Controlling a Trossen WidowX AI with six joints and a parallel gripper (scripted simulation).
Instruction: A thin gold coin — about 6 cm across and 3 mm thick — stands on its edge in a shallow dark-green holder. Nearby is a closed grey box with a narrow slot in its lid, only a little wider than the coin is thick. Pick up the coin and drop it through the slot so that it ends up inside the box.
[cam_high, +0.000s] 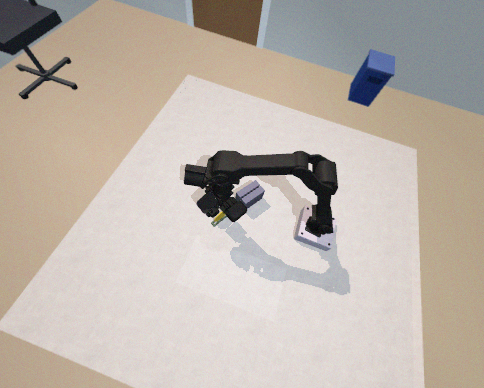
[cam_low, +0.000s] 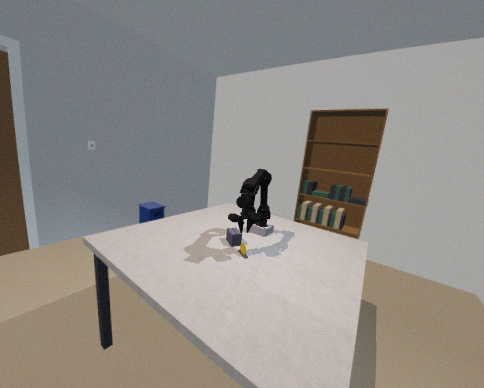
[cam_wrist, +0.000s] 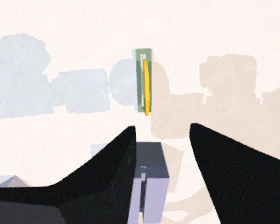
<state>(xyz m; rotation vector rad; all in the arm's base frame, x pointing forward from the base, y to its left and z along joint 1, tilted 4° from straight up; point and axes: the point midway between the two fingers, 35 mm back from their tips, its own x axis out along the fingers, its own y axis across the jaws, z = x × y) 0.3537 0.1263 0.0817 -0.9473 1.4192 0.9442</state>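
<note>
My gripper tip is 9 cm above the gold coin.
</note>
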